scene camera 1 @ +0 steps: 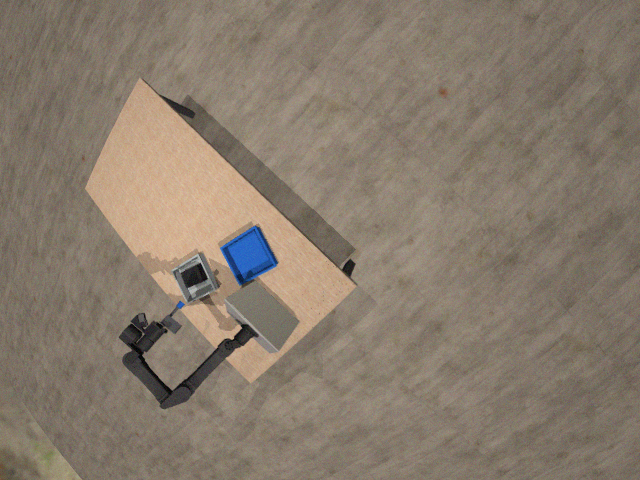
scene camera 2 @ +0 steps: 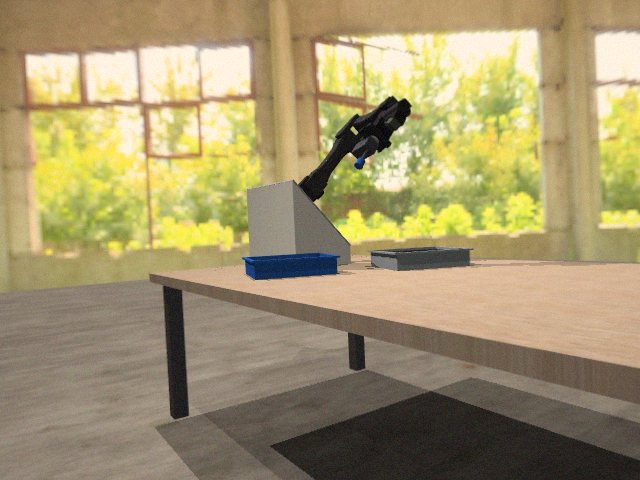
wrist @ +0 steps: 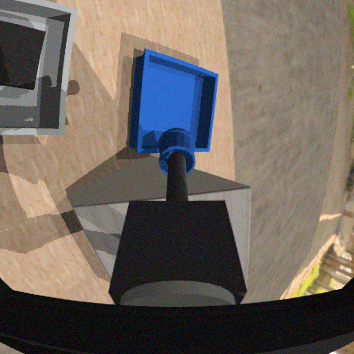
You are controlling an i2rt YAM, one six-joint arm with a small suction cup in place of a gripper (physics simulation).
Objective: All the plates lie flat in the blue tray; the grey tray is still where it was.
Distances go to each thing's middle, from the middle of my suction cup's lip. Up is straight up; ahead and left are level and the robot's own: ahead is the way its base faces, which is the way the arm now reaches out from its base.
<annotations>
My suction cup is now 300 mm above the grey tray (scene camera 2: pixel 448 256), 130 mm short of it and 110 mm to the right of it. The rest, counted from my suction cup: blue tray (scene camera 2: pixel 293 265) (300 mm below, 260 mm to the right).
</annotations>
